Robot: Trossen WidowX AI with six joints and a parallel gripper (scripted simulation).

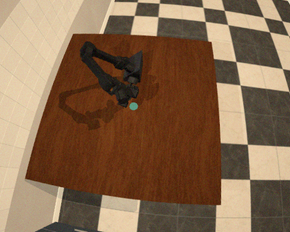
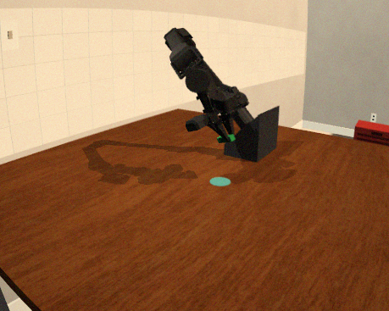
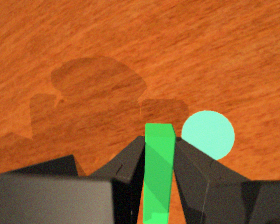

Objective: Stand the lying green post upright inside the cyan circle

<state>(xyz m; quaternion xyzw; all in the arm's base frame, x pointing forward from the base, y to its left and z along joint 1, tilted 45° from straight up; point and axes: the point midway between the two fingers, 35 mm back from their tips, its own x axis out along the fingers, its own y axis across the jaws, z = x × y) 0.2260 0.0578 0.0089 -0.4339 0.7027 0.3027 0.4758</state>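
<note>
Now: hand 20 mm short of the cyan circle and 150 mm above it. The rest, counted from my hand: green post 10 mm behind, 10 mm to the right, 30 mm below.
</note>
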